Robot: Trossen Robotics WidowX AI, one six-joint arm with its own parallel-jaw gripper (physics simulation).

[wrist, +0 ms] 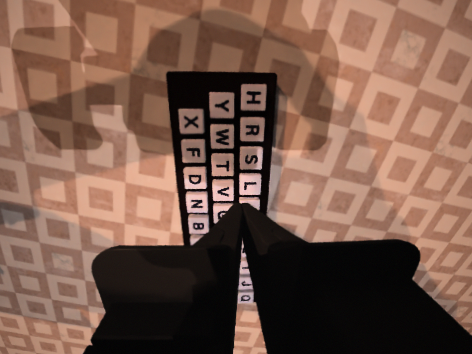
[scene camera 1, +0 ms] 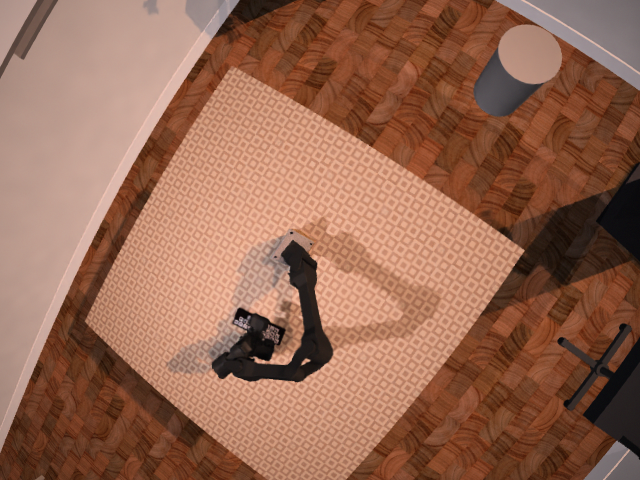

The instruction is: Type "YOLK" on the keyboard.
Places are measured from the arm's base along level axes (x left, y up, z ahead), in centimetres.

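Where they show: gripper, fingertip midpoint: [wrist: 240, 210] [scene camera 1: 259, 333]; arm's base, origin of the base link: [scene camera 1: 292, 251].
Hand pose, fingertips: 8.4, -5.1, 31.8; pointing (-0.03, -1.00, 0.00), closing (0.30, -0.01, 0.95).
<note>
Each offset is from my fingertips to the top centre of the thing, as dx, dy, dz. "spot": to the spot under its first point. Level surfaces: height alone.
The black keyboard @[spot: +4.1, -2.6, -3.1] [scene camera 1: 275, 333] [wrist: 187, 85] with white letter keys lies on the patterned mat. In the wrist view its far end faces up, and the letters are turned sideways. The Y key @[+5.2, -2.1, -2.8] [wrist: 221, 105] is near the far end of the middle row. The L key @[+0.9, -2.1, +0.5] [wrist: 249, 185] is in the right row, just above the fingertips in the view. My gripper [scene camera 1: 258, 324] [wrist: 240, 210] is shut and empty, with its tips over the keyboard beside the L key; contact cannot be told. The fingers hide several nearer keys. The O and K keys cannot be made out.
The arm's base plate [scene camera 1: 285, 247] stands on the patterned mat @[dy -3.9] [scene camera 1: 361, 206], beyond the keyboard. A grey cylinder [scene camera 1: 529, 54] stands on the wood floor at the upper right. Dark furniture with a crossed-leg base [scene camera 1: 597, 367] is at the right edge.
</note>
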